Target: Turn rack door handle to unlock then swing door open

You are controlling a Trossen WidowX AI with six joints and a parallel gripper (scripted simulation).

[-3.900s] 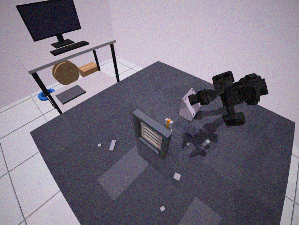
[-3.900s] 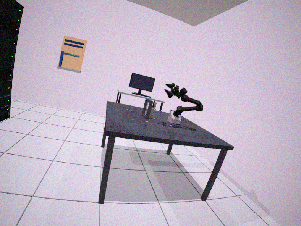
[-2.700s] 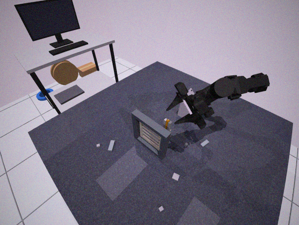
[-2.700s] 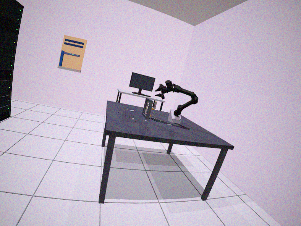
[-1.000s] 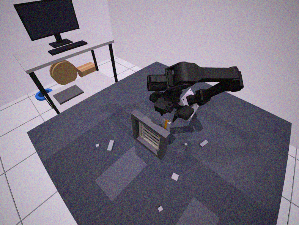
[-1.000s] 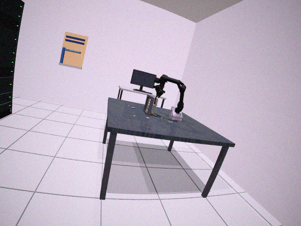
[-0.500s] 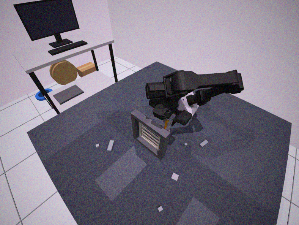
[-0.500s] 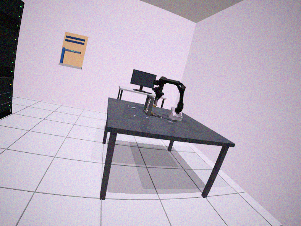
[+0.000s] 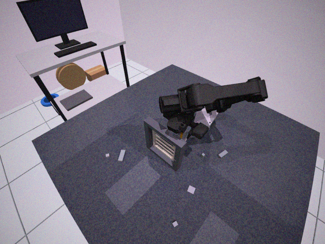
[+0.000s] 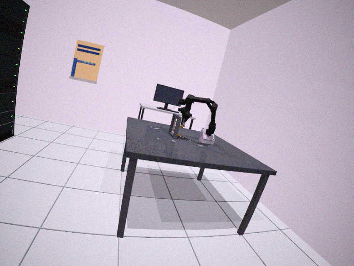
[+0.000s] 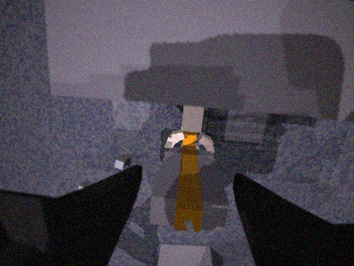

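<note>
Right now the orange upright handle is 40 mm below my gripper tip and 10 mm behind it.
</note>
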